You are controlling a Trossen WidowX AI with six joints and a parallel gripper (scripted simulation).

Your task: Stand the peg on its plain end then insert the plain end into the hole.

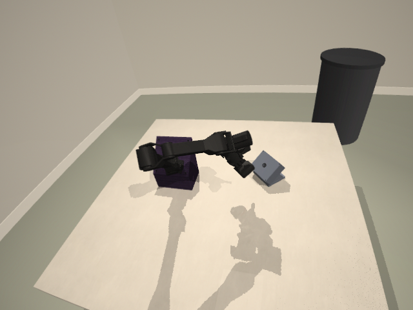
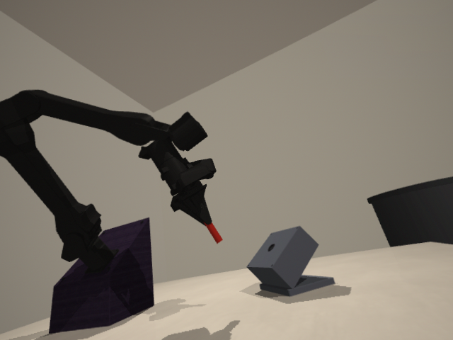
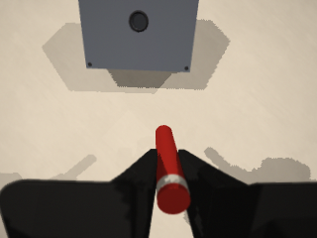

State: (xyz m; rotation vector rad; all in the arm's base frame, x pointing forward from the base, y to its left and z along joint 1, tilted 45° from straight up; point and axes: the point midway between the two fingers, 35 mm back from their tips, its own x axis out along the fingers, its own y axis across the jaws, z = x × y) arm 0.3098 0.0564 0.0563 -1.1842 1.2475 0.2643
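Now: the grey sloped panel 9 cm ahead of my gripper tip, 13 cm to the left of it and 9 cm below it. Also, from my gripper tip: red peg: 1 cm behind, 1 cm above.
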